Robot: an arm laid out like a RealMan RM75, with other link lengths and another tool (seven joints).
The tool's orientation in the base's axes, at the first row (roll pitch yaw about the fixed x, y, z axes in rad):
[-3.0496 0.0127 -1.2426]
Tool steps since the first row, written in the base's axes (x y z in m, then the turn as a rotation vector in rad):
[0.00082 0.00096 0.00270 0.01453 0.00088 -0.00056]
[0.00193 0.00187 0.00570 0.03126 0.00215 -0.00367]
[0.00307 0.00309 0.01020 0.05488 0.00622 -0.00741]
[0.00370 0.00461 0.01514 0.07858 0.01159 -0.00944]
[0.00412 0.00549 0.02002 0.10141 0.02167 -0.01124]
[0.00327 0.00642 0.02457 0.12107 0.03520 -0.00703]
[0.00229 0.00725 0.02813 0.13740 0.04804 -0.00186]
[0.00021 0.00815 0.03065 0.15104 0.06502 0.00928]
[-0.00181 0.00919 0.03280 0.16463 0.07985 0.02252]
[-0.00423 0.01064 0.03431 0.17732 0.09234 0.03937]
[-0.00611 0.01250 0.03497 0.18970 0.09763 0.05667]
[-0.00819 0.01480 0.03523 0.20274 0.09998 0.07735]
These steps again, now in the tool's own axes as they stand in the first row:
[-0.00068 -0.00133 -0.00258 0.00386 -0.01393 0.00180]
[-0.00122 -0.00294 -0.00544 0.00809 -0.02983 0.00633]
[-0.00206 -0.00482 -0.00977 0.01189 -0.05306 0.01219]
[-0.00336 -0.00635 -0.01458 0.01448 -0.07694 0.01639]
[-0.00412 -0.00748 -0.01936 0.01232 -0.10153 0.02050]
[-0.00533 -0.00739 -0.02393 0.00579 -0.12478 0.01850]
[-0.00648 -0.00706 -0.02752 -0.00116 -0.14476 0.01524]
[-0.00804 -0.00562 -0.03016 -0.01298 -0.16408 0.00598]
[-0.00970 -0.00425 -0.03243 -0.02281 -0.18286 -0.00546]
[-0.01187 -0.00257 -0.03407 -0.03075 -0.20037 -0.02066]
[-0.01425 -0.00145 -0.03481 -0.03199 -0.21532 -0.03664]
[-0.01710 -0.00025 -0.03514 -0.03027 -0.23027 -0.05606]

